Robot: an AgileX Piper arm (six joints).
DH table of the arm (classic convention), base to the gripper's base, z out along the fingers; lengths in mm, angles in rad. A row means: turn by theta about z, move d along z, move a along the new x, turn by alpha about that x. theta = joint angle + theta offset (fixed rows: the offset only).
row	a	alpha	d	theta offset
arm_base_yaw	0	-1.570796	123	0
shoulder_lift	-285.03	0	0	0.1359
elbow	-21.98	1.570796	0	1.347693
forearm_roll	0	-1.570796	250.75	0
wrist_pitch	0	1.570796	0	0
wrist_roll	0	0	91	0
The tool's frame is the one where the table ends.
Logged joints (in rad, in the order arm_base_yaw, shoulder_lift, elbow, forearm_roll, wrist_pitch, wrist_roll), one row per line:
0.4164, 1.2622, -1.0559, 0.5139, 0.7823, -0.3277
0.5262, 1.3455, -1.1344, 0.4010, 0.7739, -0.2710
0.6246, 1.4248, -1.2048, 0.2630, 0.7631, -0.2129
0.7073, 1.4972, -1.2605, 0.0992, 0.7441, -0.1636
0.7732, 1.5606, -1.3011, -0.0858, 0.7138, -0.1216
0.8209, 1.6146, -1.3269, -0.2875, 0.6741, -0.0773
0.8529, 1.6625, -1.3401, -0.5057, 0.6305, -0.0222
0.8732, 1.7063, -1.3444, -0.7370, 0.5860, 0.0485
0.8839, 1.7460, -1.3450, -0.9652, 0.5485, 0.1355
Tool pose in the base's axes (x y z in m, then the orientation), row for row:
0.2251, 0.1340, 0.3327, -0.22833, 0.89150, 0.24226, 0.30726
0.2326, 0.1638, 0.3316, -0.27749, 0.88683, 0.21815, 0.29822
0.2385, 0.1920, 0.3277, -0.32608, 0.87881, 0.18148, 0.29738
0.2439, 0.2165, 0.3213, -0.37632, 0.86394, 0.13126, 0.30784
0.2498, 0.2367, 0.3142, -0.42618, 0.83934, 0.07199, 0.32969
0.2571, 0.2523, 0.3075, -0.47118, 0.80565, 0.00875, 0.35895
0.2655, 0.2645, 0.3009, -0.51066, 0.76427, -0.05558, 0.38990
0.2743, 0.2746, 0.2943, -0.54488, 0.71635, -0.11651, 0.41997
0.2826, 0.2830, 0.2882, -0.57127, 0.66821, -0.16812, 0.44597
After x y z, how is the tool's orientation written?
As a quaternion, x y z w.
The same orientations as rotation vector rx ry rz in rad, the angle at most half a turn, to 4 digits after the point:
-0.6039, 2.3579, 0.6408
-0.7372, 2.3562, 0.5796
-0.8667, 2.3358, 0.4824
-0.9950, 2.2844, 0.3471
-1.1148, 2.1956, 0.1883
-1.2153, 2.0779, 0.0226
-1.2980, 1.9426, -0.1413
-1.3658, 1.7955, -0.2920
-1.4151, 1.6552, -0.4164

